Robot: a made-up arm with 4 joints.
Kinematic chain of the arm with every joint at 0, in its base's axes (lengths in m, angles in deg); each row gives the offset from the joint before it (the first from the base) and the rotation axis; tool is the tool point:
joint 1: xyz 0 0 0.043 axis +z
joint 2: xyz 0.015 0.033 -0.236 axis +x
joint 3: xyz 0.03 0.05 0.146 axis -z
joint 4: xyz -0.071 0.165 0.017 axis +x
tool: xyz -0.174 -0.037 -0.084
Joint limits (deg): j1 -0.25..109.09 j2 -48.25..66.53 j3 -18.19..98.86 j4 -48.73..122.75
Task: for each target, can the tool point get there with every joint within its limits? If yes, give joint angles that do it. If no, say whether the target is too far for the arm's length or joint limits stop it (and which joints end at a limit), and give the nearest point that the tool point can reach.
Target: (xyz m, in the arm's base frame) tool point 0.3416 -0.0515 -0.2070
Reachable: no: joint limits stop it (at a limit: joint 1, joint 2, joint 3, joint 4) | nearest point 0.1378 -0.1766 -0.0959 | short by 0.264 m
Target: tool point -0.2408 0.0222 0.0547
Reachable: yes | joints 19.40 54.88 -5.54 57.79
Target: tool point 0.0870 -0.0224 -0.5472
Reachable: no: joint limits stop it (at a limit: joint 1, joint 2) | nearest point 0.1127 0.3061 -0.3909 | short by 0.365 m
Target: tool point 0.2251 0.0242 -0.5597
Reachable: no: joint limits stop it (at a limit: joint 1, joint 2) | nearest point 0.2334 0.2697 -0.3523 | short by 0.321 m
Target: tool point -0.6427 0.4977 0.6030
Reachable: no: too far | nearest point -0.2770 0.2145 0.1269 | short by 0.664 m
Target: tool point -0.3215 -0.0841 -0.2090
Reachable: yes | joints 82.68 -21.23 25.88 -7.73
